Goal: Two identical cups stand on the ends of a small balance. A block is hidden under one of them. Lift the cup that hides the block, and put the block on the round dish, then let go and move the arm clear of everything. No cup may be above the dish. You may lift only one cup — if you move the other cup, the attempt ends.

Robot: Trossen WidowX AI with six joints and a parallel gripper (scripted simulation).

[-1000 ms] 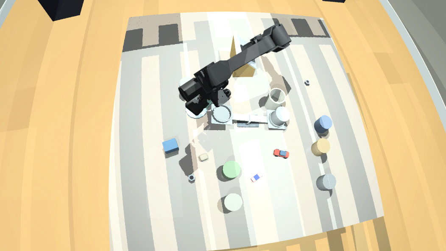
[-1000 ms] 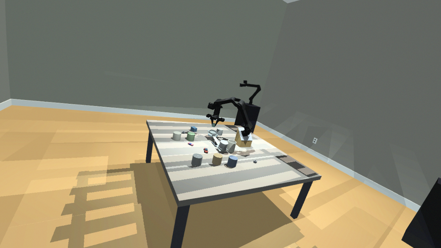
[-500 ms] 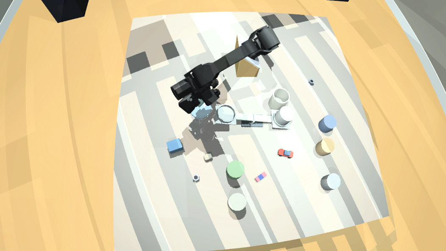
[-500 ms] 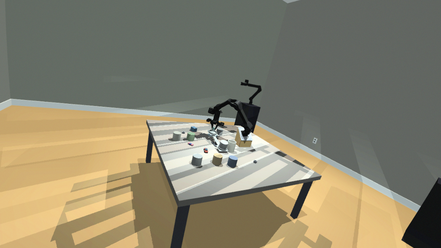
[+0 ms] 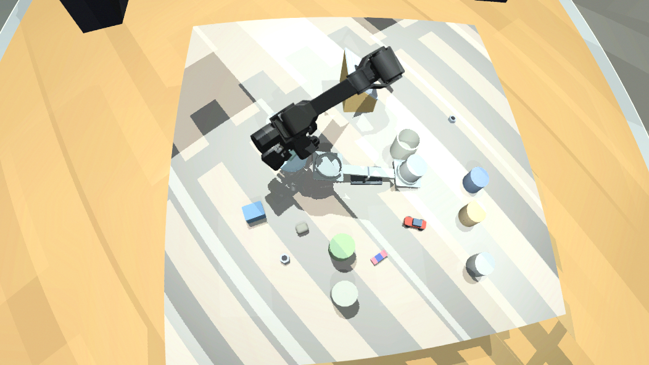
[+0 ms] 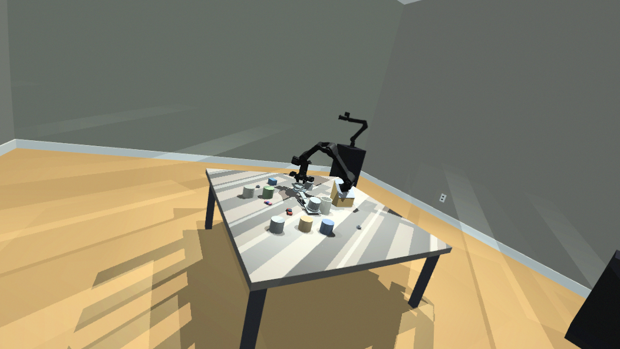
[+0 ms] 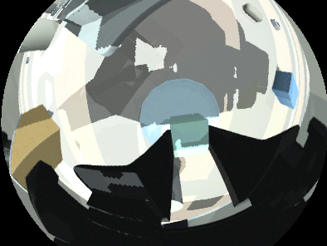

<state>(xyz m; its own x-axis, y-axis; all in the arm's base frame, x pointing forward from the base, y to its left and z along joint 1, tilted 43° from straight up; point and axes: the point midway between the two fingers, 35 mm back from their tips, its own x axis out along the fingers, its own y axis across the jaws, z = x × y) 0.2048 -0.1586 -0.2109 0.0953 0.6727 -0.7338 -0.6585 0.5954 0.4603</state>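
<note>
My gripper tip is now 3 cm above the round pale-blue dish. Round my gripper tip: teal block: 1 cm above; then pebble: 23 cm ahead, 2 cm below; then blue box: 17 cm ahead, 13 cm to the right, 1 cm below.
</note>
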